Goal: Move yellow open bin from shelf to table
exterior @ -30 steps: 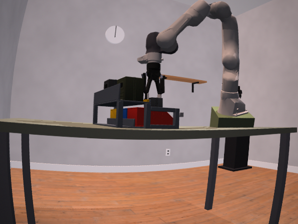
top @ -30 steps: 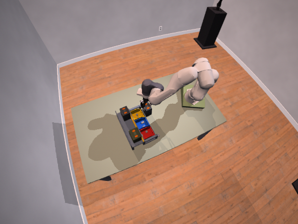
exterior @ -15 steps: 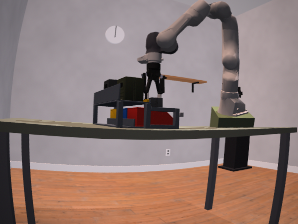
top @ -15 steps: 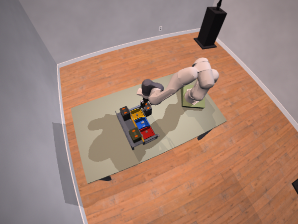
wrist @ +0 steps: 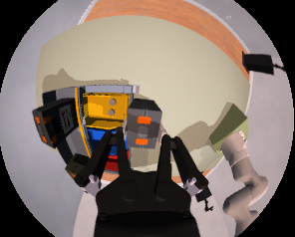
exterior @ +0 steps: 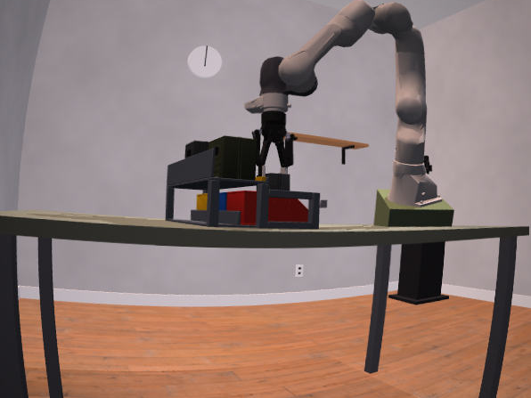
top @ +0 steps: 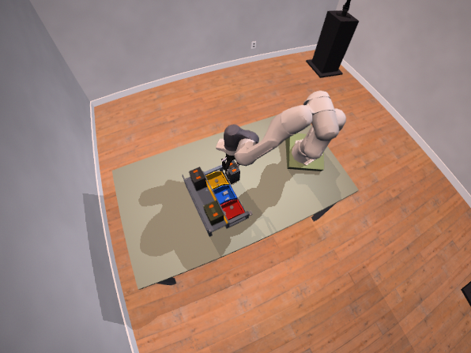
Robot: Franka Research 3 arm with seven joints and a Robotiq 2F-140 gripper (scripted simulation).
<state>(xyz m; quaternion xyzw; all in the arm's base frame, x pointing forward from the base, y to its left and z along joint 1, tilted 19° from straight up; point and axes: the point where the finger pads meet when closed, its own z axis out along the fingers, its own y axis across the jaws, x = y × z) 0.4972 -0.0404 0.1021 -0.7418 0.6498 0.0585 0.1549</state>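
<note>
My hand is 50 mm above the black box. Also, from my hand: yellow bin (130 mm ahead, 10 mm to the left, 90 mm below); red bin (100 mm ahead, 240 mm to the left, 90 mm below); blue bin (110 mm ahead, 120 mm to the left, 90 mm below).
</note>
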